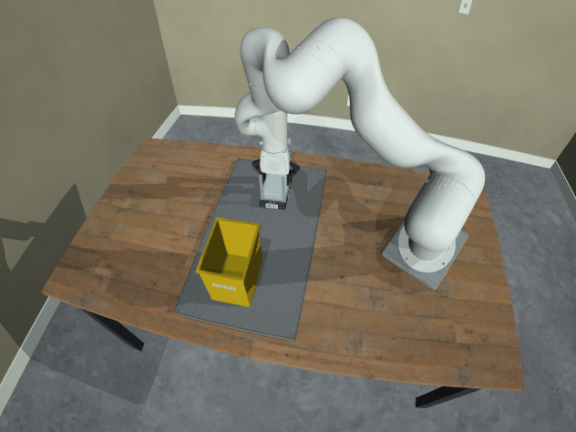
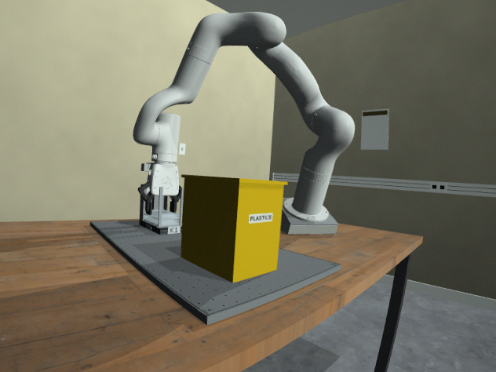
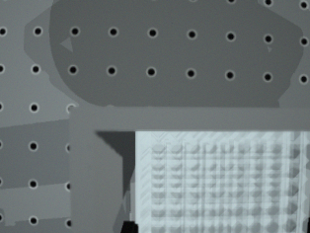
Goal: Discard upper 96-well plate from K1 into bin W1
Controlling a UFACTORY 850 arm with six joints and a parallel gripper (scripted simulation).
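My gripper is now 40 mm past the grey rack post, 60 mm to the left of it and 20 mm below it. Also, from my hand: white 96-well plate (10 mm below); plastics bin W1 (10 mm behind, 390 mm to the left, 30 mm above).
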